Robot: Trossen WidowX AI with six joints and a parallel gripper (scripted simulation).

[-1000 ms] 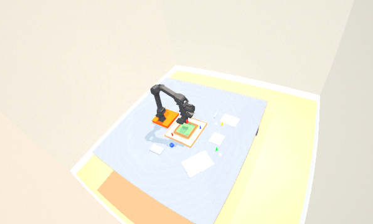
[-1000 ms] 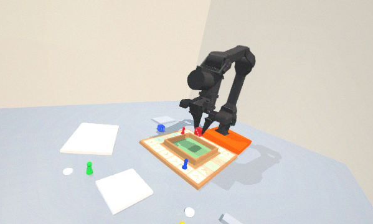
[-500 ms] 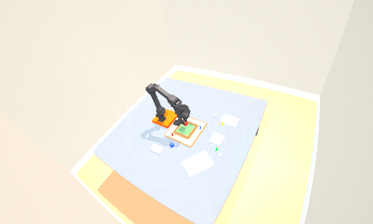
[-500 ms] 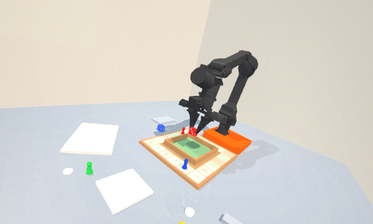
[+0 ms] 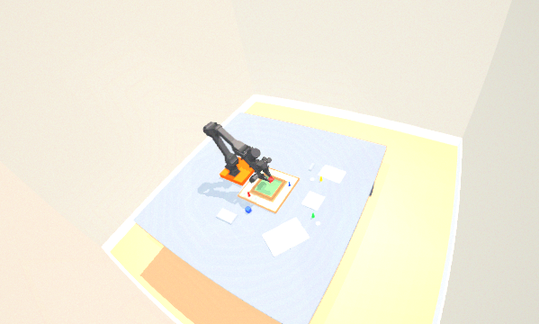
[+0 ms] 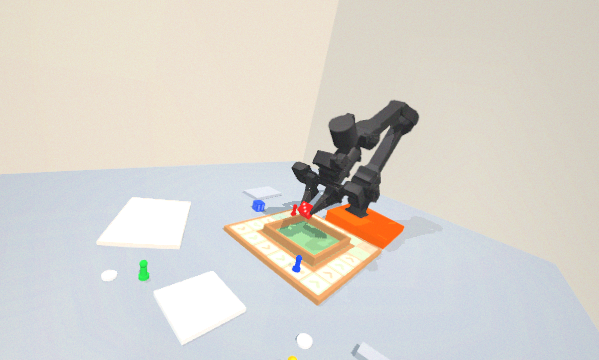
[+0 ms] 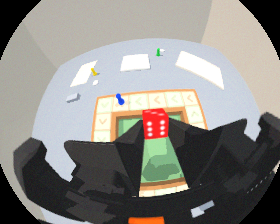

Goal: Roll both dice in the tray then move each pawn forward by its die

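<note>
Right now my gripper tip is 10 cm past the red pawn, 11 cm to the left of it and 7 cm above it. The rest, counted from my gripper tip: green pawn 31 cm ahead, 7 cm to the right, 8 cm below; then blue pawn 8 cm ahead, 7 cm to the left, 7 cm below; then yellow pawn 23 cm ahead, 19 cm to the left, 8 cm below.
</note>
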